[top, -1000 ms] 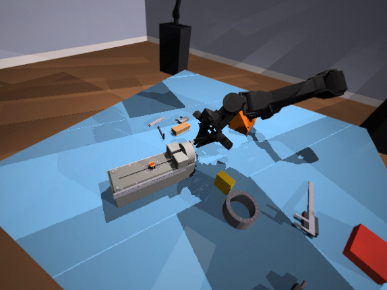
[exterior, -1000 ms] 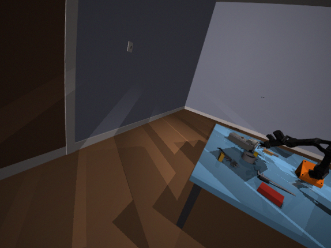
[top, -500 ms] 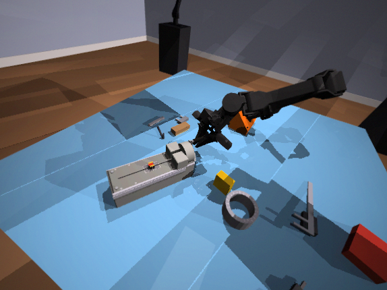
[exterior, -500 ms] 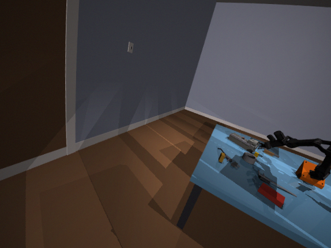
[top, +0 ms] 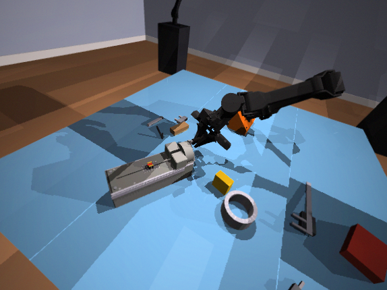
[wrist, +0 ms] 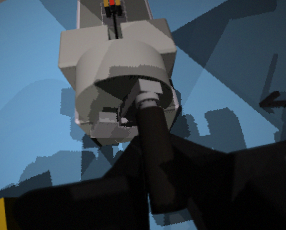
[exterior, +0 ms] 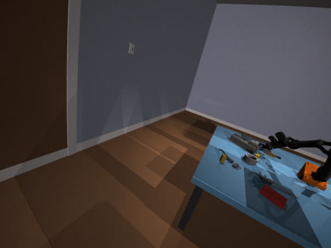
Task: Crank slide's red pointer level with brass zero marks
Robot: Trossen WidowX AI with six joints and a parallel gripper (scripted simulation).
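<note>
Right now my gripper tip is 3 cm below the dark crank handle, 1 cm to the right of it and 1 cm past it. From my gripper tip the other things lie so: yellow block (14 cm to the left, 6 cm below, 5 cm ahead); red pointer (15 cm ahead, 8 cm to the right, 1 cm below); brown block (14 cm behind, 13 cm to the right, 8 cm below).
</note>
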